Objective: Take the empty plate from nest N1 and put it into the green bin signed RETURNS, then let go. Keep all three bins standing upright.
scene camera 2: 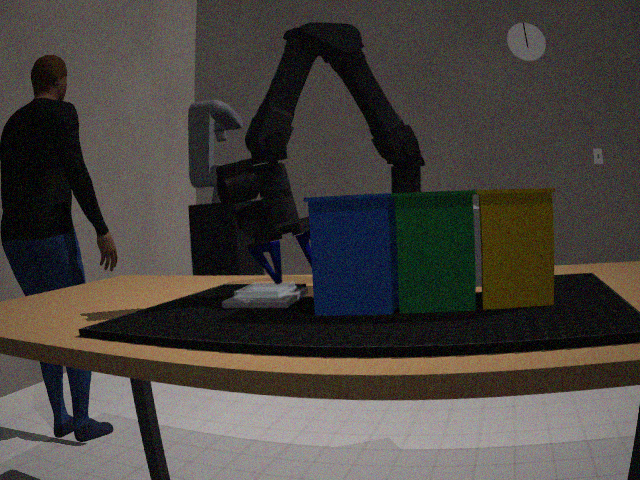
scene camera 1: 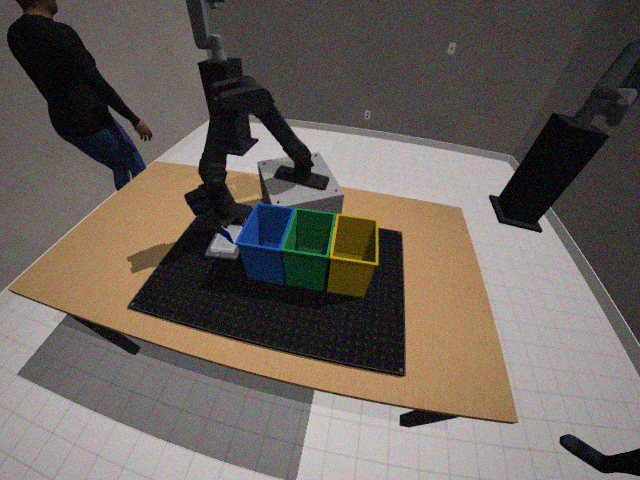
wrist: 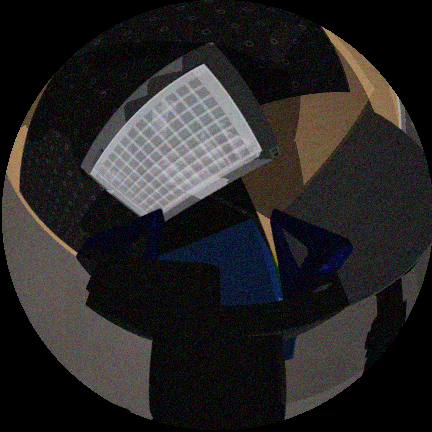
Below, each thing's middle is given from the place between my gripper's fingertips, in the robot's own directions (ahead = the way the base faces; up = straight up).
Labels:
The gridded plate (scene camera 2: 258, 290) lies 60 mm to the right of my hand, 20 mm below it and 20 mm ahead of it.

